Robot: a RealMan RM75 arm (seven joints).
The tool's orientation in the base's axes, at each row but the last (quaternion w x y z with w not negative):
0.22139 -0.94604 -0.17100 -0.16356
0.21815 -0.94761 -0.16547 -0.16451
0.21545 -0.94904 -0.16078 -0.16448
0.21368 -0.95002 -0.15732 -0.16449
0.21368 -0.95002 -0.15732 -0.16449
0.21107 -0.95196 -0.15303 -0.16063
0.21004 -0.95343 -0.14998 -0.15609
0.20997 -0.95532 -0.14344 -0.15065
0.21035 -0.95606 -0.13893 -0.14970
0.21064 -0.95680 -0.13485 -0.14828
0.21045 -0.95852 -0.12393 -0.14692
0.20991 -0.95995 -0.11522 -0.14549
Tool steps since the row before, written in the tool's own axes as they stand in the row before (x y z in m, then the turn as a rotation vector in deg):
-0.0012 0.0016 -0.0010 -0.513 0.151 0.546
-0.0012 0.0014 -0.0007 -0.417 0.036 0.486
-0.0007 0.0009 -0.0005 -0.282 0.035 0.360
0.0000 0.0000 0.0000 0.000 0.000 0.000
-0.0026 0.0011 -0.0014 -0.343 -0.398 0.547
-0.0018 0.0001 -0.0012 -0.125 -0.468 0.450
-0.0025 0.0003 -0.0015 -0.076 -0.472 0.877
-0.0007 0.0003 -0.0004 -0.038 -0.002 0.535
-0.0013 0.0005 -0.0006 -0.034 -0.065 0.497
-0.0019 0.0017 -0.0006 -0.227 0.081 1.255
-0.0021 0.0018 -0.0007 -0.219 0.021 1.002
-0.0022 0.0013 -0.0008 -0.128 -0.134 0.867
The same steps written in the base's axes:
-0.0007 -0.0021 -0.0002 -0.268 0.003 -0.716
-0.0007 -0.0018 -0.0004 -0.241 0.096 -0.586
-0.0004 -0.0012 -0.0002 -0.152 0.070 -0.427
0.0000 0.0000 0.0000 0.000 0.000 0.000
-0.0023 -0.0022 -0.0002 -0.320 0.514 -0.457
-0.0019 -0.0010 0.0003 -0.172 0.579 -0.268
-0.0025 -0.0015 0.0003 -0.029 0.785 -0.617
-0.0006 -0.0006 0.0000 0.086 0.231 -0.476
-0.0012 -0.0010 -0.0001 0.061 0.270 -0.419
-0.0013 -0.0021 -0.0007 0.102 0.441 -1.195
-0.0016 -0.0023 -0.0008 0.033 0.384 -0.951
-0.0019 -0.0019 -0.0005 0.043 0.477 -0.746

